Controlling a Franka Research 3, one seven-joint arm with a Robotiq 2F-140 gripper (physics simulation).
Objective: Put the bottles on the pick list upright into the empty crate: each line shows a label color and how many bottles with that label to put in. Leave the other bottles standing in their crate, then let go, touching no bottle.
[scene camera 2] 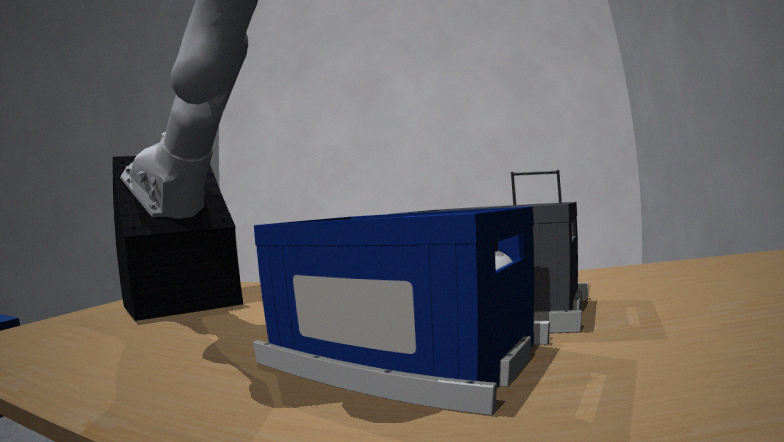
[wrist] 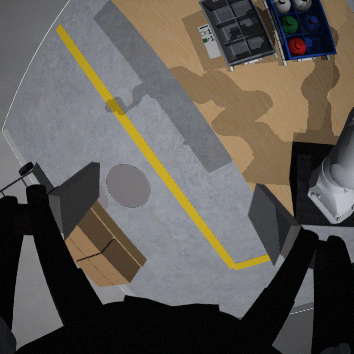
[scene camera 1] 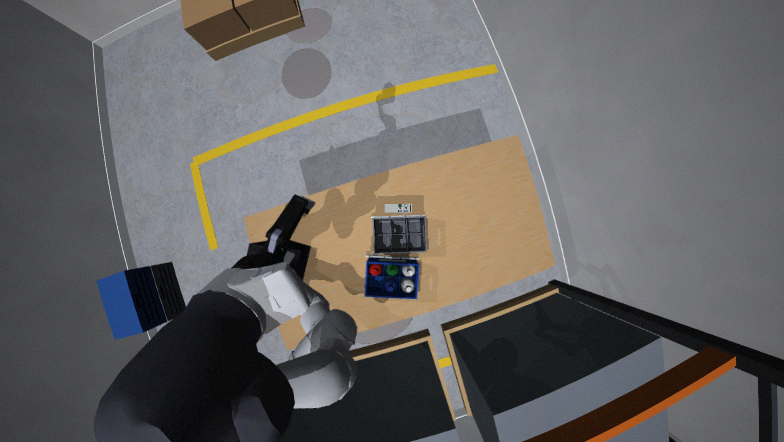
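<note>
The blue crate (scene camera 1: pixel 391 297) (scene camera 2: pixel 450 307) (wrist: pixel 312 55) holds a red bottle (scene camera 1: pixel 375 269) (wrist: pixel 297 46), a green bottle (scene camera 1: pixel 392 269) (wrist: pixel 289 24), a blue bottle (scene camera 1: pixel 390 284) (wrist: pixel 312 22) and two white bottles (scene camera 1: pixel 407 270) (scene camera 1: pixel 407 285) (wrist: pixel 283 5) (wrist: pixel 302 3), all upright; one corner compartment is empty. The grey crate (scene camera 1: pixel 400 252) (scene camera 2: pixel 554 258) (wrist: pixel 250 58) beside it shows no bottle. The pick list (scene camera 1: pixel 398 208) (wrist: pixel 209 41) has a green mark and a paler one; both counts look like 1. My gripper (scene camera 1: pixel 289 222) (wrist: pixel 175 190) is open and empty, high and well left of the crates in scene camera 1.
The crates stand between light stop strips (scene camera 2: pixel 378 373) on the wooden table (scene camera 1: pixel 483 219) (scene camera 2: pixel 686 340). The black arm base (scene camera 2: pixel 181 274) stands on the table. Cardboard boxes (scene camera 1: pixel 241 27) (wrist: pixel 107 247) are on the floor beyond the yellow line (scene camera 1: pixel 329 107) (wrist: pixel 150 152).
</note>
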